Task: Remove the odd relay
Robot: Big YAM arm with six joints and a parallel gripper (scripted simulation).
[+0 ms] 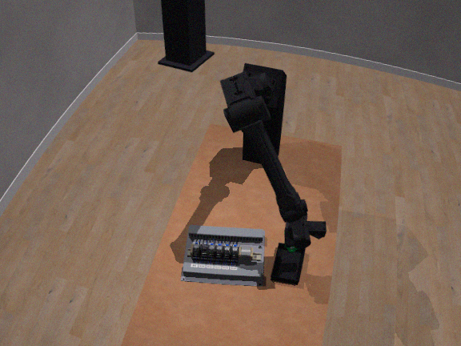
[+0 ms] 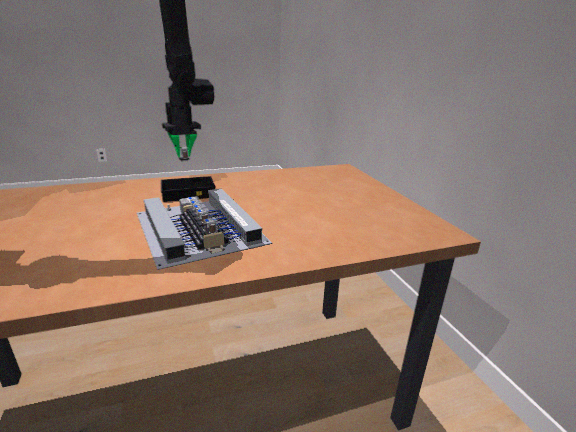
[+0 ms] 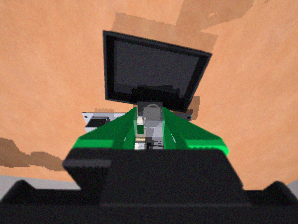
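The black tray is 120 mm below my hand. Also, from my hand: grey relay (right at my hand).
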